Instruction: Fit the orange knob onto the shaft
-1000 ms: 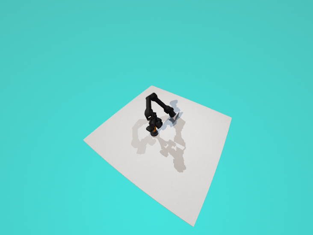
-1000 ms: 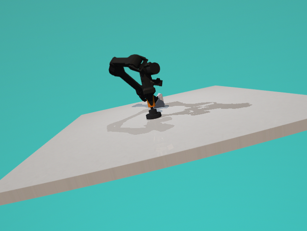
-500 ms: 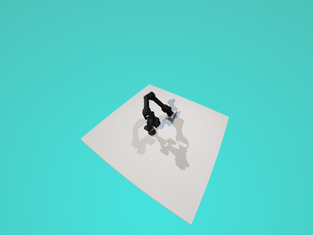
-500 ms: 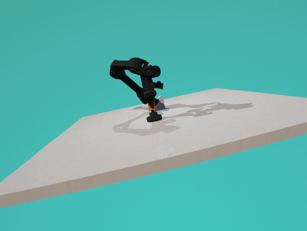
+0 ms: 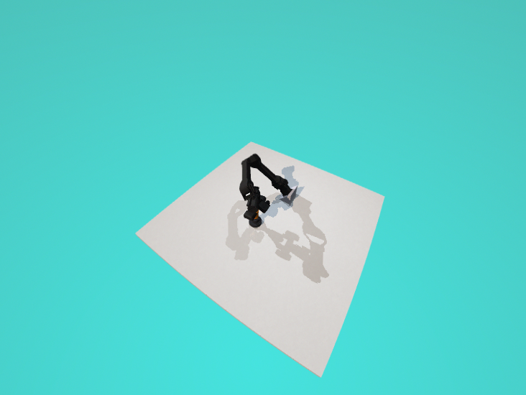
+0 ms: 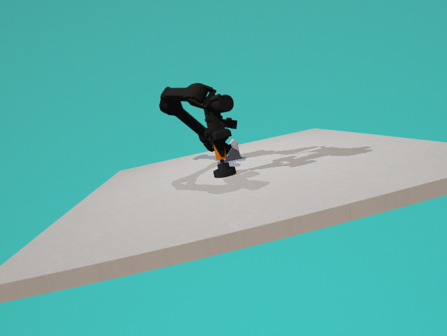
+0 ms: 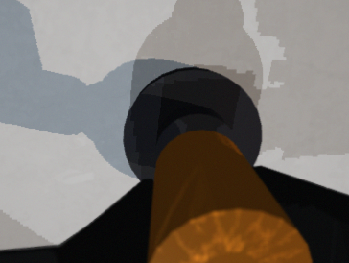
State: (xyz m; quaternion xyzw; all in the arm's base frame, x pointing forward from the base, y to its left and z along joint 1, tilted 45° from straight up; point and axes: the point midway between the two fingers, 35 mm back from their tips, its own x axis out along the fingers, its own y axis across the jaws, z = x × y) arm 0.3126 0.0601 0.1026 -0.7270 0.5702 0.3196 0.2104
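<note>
The orange knob lies 2 cm above my gripper tip. From my gripper tip the other things lie so: pedestal 4 cm below.
</note>
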